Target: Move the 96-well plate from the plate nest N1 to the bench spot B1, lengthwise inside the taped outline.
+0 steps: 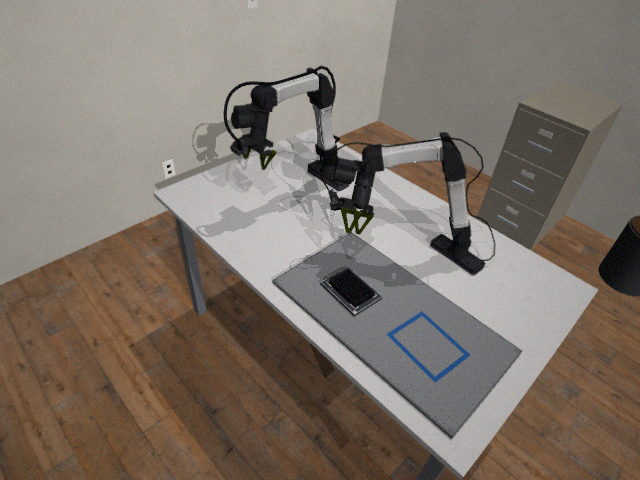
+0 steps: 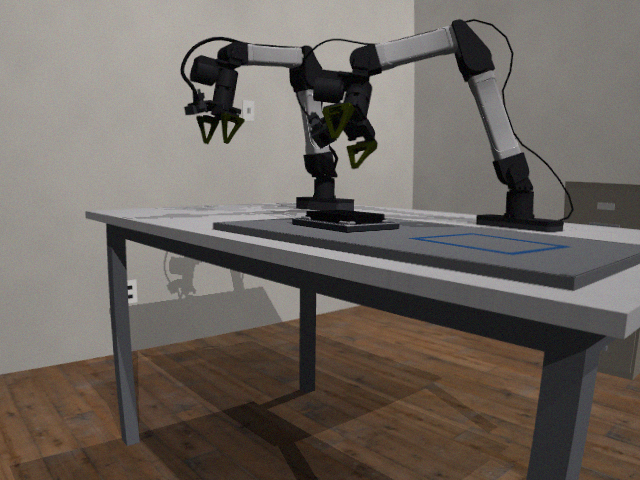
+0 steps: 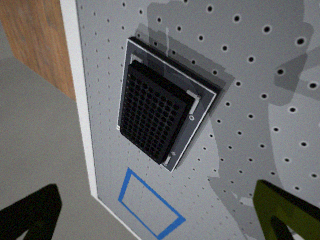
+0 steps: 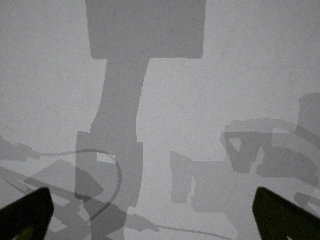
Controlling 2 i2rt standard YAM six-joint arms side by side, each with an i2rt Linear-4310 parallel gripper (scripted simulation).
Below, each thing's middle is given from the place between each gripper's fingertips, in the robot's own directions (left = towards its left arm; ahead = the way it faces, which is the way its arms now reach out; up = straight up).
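The black 96-well plate (image 1: 347, 284) sits 90 mm ahead of my left hand (image 2: 344, 153), 90 mm to the left of it and 120 mm below it. Plate nest N1 (image 3: 188, 127) is 90 mm ahead of my left hand as well and 90 mm to the left of it, while being 140 mm below it.
My right gripper (image 2: 215, 143) I see 56 cm to the right of the black 96-well plate, 17 cm above it and 7 cm short of it. Plate nest N1, counted from that right hand, is 56 cm to the left, 18 cm below and 7 cm ahead.
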